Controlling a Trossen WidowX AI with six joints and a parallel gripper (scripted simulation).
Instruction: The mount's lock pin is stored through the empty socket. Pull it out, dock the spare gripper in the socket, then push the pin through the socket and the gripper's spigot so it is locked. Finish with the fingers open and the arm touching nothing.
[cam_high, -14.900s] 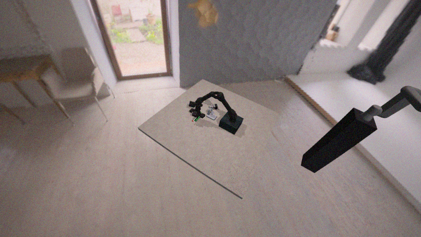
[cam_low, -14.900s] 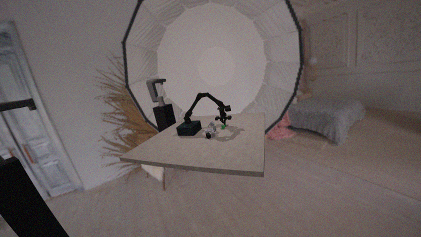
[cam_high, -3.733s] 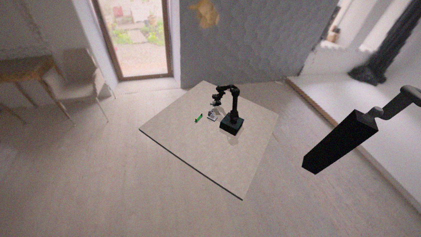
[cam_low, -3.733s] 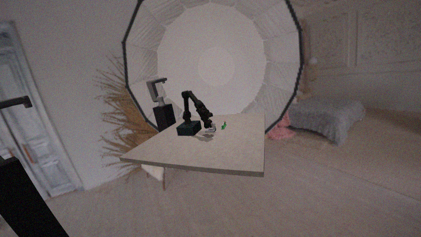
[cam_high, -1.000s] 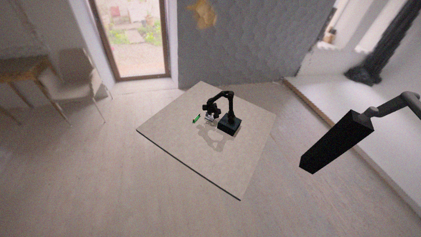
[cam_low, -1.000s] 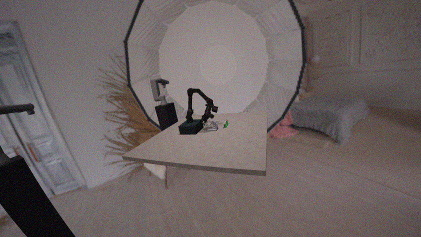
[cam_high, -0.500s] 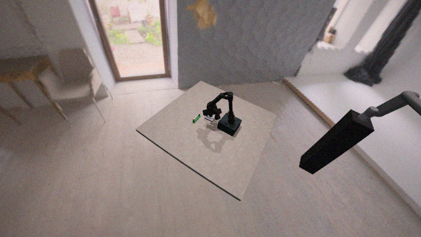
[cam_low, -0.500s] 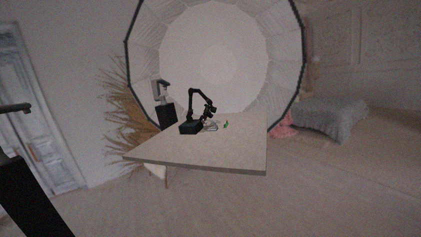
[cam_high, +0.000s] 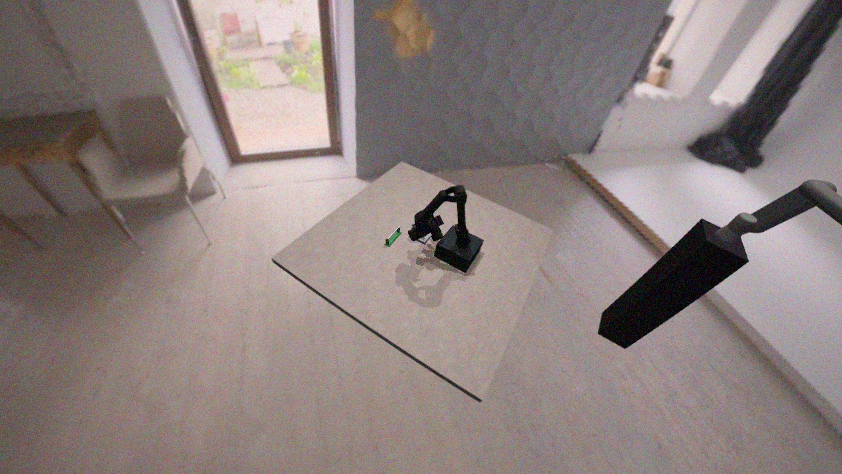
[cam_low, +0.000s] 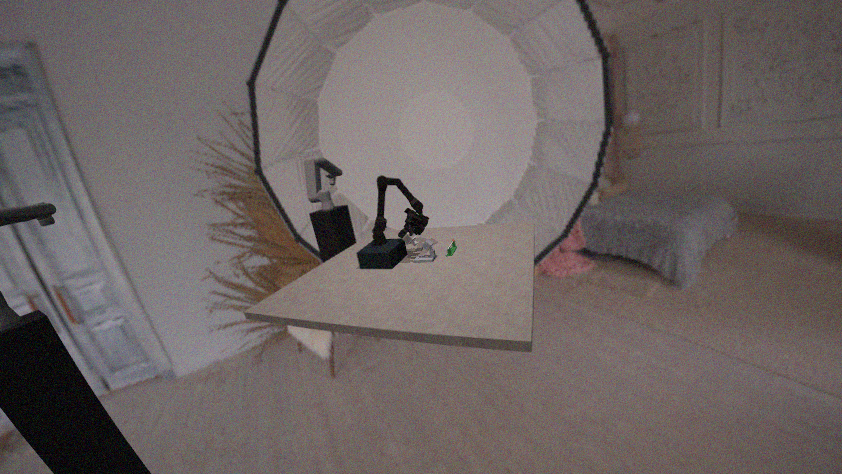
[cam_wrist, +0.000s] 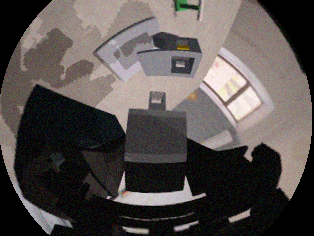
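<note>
The green strip lies 18 cm ahead of my gripper tip, 16 cm to the left of it and 12 cm below it. From my gripper tip the other things lie so: spare gripper (1 cm to the left); grey mount (8 cm ahead, 4 cm to the left, 8 cm below).
</note>
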